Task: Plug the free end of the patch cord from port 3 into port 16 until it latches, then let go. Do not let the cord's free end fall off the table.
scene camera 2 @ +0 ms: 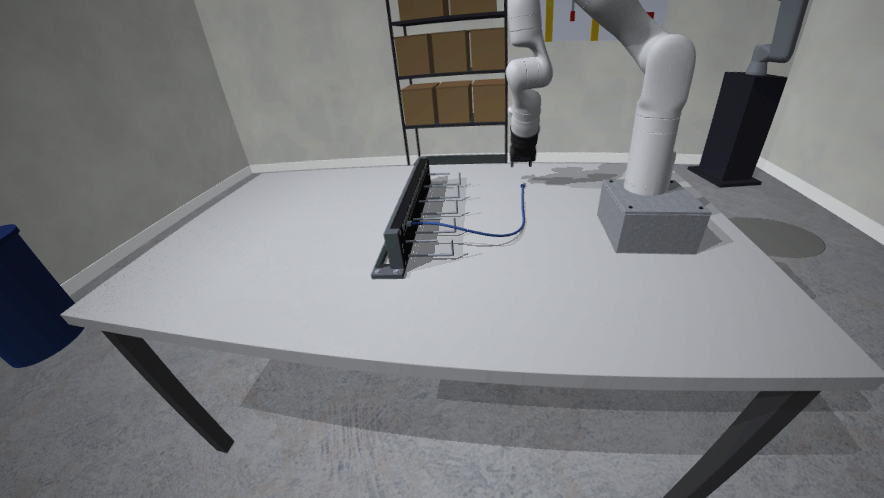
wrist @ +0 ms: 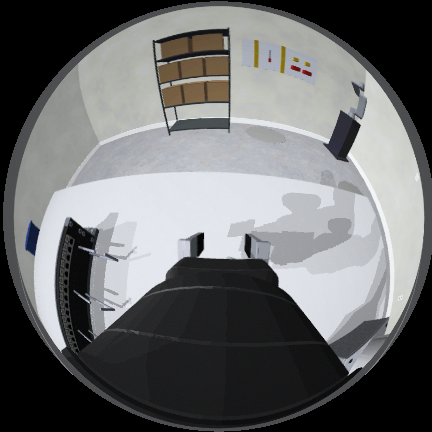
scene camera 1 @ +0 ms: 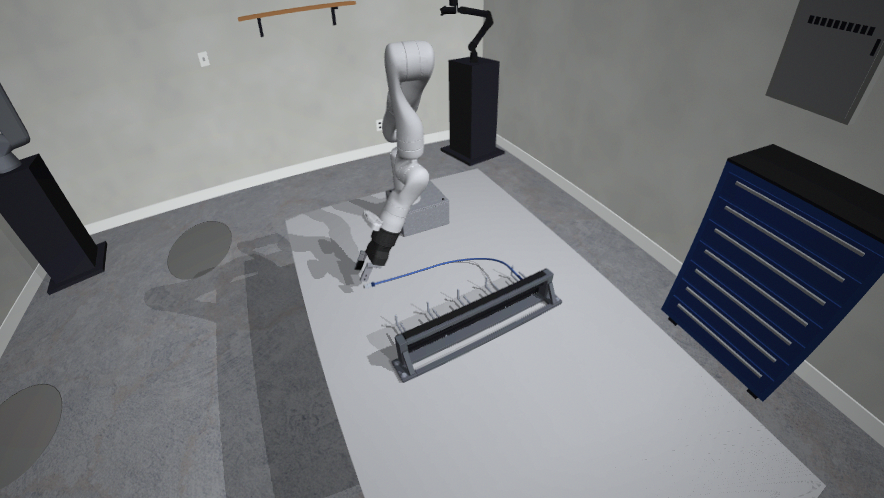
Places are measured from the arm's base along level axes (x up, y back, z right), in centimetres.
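Pixels of known places: gripper, fingertip midpoint: (scene camera 2: pixel 520 164) (wrist: pixel 223 241) (scene camera 1: pixel 360 274); arm's base, link origin: (scene camera 2: pixel 643 188).
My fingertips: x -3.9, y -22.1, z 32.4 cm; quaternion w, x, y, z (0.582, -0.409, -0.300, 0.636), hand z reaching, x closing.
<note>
Ahead of a thing's pixels: the offset from my fingertips to its top centre. "spot": to the spot under its first point. Level surfaces: height alone.
The blue patch cord (scene camera 1: pixel 479 259) (scene camera 2: pixel 523 210) lies in a curve on the table @[dx -6.3 cm] (scene camera 1: pixel 556 402) (scene camera 2: pixel 309 321). One end meets the dark patch panel @[dx +3.8, dy -30.9, dz -19.1 cm] (scene camera 1: pixel 473 306) (scene camera 2: pixel 408 197) (wrist: pixel 80 280) near its end closer to scene camera 2. Its free end @[spot: dx -5.7, dy -0.5, dz -3.4 cm] (scene camera 1: pixel 373 284) (scene camera 2: pixel 522 185) rests on the table, apart from the panel. My gripper (scene camera 1: pixel 363 272) (scene camera 2: pixel 521 164) (wrist: pixel 223 241) is open and empty, pointing down close to the free end and a little above the table. In the wrist view the cord is hidden behind the gripper body. Port numbers are too small to read.
Thin grey cable-guide prongs (scene camera 1: pixel 458 299) (scene camera 2: pixel 456 207) (wrist: pixel 102 255) stick out from the panel's cord side. The arm's grey base block (scene camera 1: pixel 429 216) (scene camera 2: pixel 658 231) stands on the table. The table's far edge (wrist: pixel 215 173) runs beyond the fingers in the wrist view.
</note>
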